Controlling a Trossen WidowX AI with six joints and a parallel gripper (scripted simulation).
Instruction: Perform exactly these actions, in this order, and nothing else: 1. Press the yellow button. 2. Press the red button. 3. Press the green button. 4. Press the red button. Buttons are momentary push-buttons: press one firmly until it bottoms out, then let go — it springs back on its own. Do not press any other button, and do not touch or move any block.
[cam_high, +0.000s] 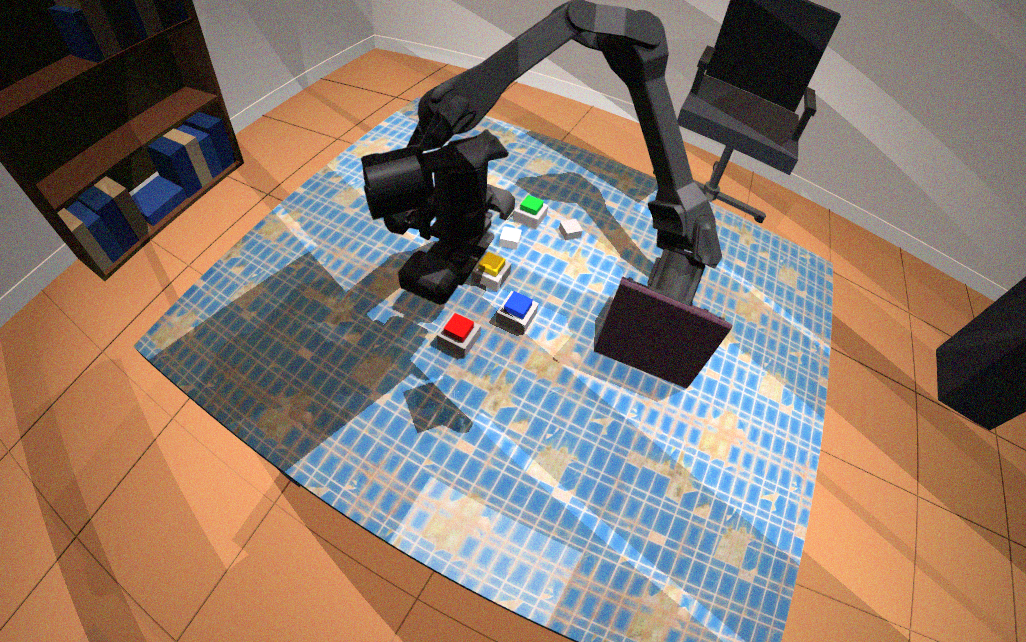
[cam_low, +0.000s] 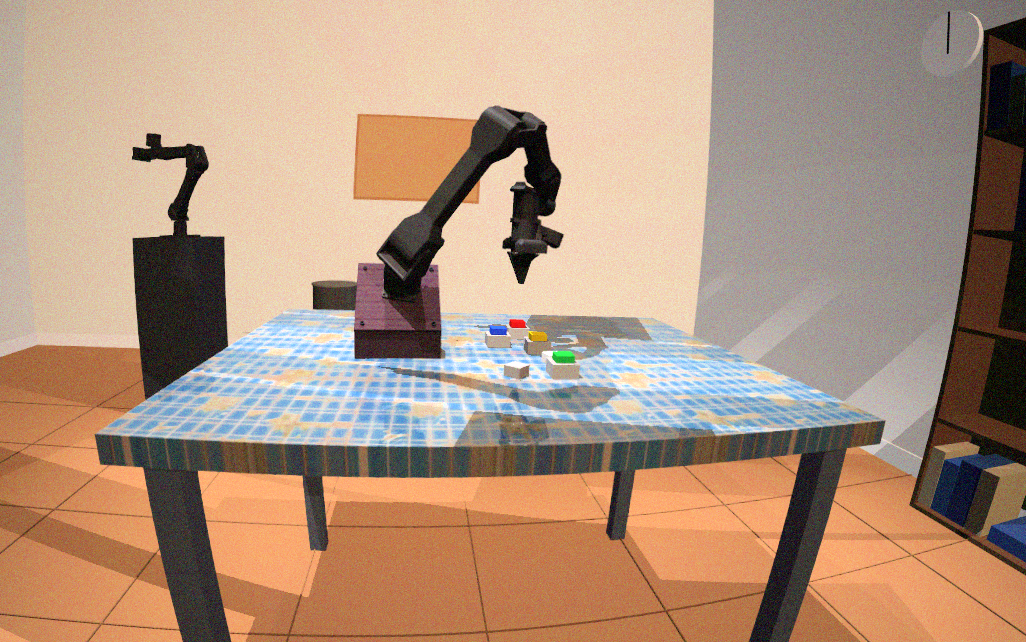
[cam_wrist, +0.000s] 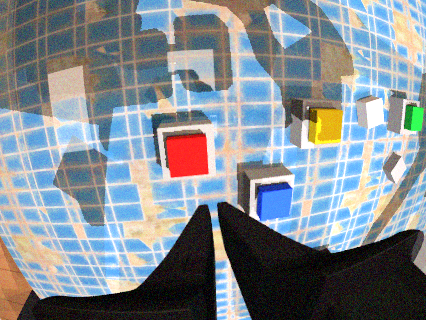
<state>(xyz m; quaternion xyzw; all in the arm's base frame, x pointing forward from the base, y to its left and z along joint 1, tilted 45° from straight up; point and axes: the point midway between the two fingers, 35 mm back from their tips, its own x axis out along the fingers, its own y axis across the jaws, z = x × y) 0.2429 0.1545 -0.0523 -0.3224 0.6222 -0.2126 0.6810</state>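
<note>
The red button is 9 cm below my gripper tip and 1 cm to the left of it. From my gripper tip the other things lie so: green button: 29 cm to the right, 9 cm below, 5 cm ahead; blue button: 9 cm below, 8 cm to the right, 5 cm behind; yellow button: 12 cm to the right, 9 cm below, 3 cm ahead.
</note>
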